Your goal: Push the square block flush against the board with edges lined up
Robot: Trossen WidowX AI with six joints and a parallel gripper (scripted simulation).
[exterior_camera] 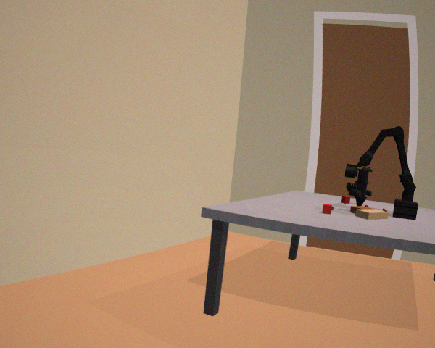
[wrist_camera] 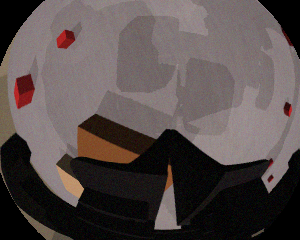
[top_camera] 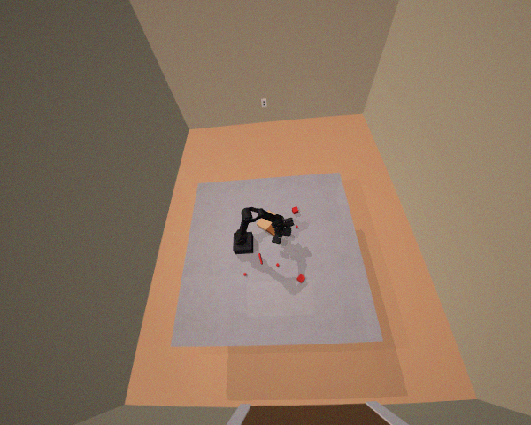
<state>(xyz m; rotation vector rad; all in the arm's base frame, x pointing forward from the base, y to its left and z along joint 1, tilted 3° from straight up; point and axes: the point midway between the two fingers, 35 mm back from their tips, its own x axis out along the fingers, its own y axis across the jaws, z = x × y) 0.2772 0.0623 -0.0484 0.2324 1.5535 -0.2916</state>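
The brown square block lies 6 cm to the left of my gripper tip and 3 cm behind it. From my gripper tip the other things lie so: thin red stick: 17 cm to the right, 15 cm behind; tan board: 14 cm to the left, 9 cm behind.
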